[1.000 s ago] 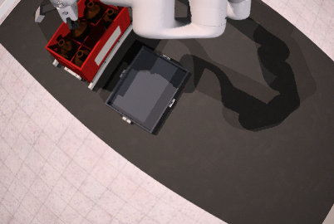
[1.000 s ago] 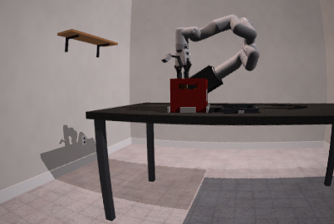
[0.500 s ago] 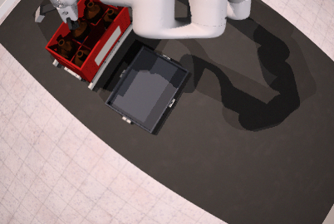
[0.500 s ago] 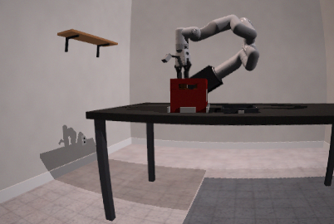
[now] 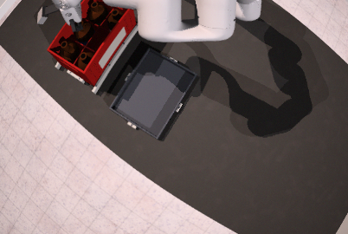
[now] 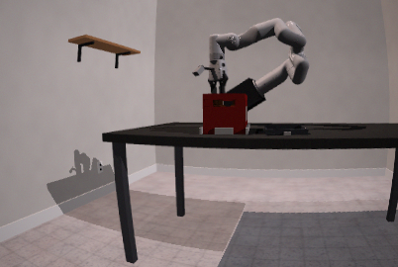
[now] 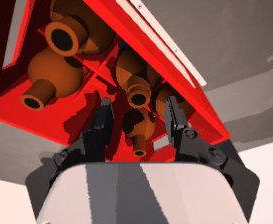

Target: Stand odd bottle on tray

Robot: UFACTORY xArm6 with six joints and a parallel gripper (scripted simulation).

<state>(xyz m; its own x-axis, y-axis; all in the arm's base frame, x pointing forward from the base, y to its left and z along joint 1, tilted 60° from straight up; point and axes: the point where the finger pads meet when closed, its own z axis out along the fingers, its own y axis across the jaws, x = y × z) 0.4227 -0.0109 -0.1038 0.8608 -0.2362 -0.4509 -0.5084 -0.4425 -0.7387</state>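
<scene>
The red crate lies 11 cm below my hand, 4 cm to the left of it and 1 cm behind it. Round my hand: dark flat tray (33 cm to the left, 18 cm below, 3 cm behind).
</scene>
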